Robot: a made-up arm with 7 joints.
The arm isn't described. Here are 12 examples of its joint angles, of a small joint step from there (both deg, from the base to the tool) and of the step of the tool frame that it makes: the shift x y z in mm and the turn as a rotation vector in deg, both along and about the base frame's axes.
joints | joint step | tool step
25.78 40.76 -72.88 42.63 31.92 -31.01 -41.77 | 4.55 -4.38 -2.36 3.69 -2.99 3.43 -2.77 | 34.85 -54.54 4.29 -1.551 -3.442 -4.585
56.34 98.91 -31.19 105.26 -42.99 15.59 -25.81 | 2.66 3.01 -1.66 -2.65 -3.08 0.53 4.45 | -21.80 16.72 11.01 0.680 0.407 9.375
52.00 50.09 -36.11 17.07 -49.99 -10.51 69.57 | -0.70 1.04 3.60 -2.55 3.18 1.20 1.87 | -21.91 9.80 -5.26 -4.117 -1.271 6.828
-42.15 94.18 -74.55 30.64 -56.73 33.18 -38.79 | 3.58 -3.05 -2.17 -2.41 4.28 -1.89 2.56 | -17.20 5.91 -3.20 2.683 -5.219 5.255
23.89 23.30 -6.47 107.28 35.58 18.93 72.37 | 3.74 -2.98 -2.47 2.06 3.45 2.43 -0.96 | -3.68 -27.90 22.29 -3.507 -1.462 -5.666
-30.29 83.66 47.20 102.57 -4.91 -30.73 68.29 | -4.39 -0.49 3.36 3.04 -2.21 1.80 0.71 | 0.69 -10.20 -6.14 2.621 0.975 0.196
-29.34 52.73 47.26 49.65 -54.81 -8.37 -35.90 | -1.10 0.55 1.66 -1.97 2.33 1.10 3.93 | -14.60 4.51 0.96 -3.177 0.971 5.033
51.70 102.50 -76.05 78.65 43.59 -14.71 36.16 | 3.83 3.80 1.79 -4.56 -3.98 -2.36 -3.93 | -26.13 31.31 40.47 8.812 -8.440 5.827
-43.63 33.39 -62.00 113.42 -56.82 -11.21 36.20 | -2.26 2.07 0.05 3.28 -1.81 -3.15 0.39 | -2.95 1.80 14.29 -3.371 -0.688 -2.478
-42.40 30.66 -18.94 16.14 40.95 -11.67 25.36 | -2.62 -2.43 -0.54 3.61 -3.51 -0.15 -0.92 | -13.40 -26.20 -5.21 -4.584 1.213 -2.208
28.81 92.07 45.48 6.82 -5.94 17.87 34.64 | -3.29 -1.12 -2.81 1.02 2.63 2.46 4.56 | 6.91 -2.36 -3.71 -4.148 2.582 -4.302
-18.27 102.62 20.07 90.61 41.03 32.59 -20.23 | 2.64 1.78 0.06 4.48 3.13 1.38 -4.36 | 0.17 -27.03 16.79 0.826 -4.077 -1.924
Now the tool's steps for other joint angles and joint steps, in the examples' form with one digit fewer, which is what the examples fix.
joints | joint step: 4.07 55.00 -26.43 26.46 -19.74 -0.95 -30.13 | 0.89 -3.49 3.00 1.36 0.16 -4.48 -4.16
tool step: 17.9 -22.1 -25.6 -4.39 -8.73 -3.43
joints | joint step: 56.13 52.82 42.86 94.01 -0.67 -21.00 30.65 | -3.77 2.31 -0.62 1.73 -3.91 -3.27 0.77
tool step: -1.7 -8.3 6.1 6.19 4.21 6.40
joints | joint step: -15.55 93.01 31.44 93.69 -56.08 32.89 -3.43 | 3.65 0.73 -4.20 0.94 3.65 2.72 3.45
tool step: -2.7 -2.4 -0.7 -5.44 0.42 1.40
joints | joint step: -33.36 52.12 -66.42 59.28 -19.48 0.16 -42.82 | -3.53 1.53 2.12 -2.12 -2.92 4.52 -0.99
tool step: -10.3 27.6 17.8 7.50 0.75 -4.25
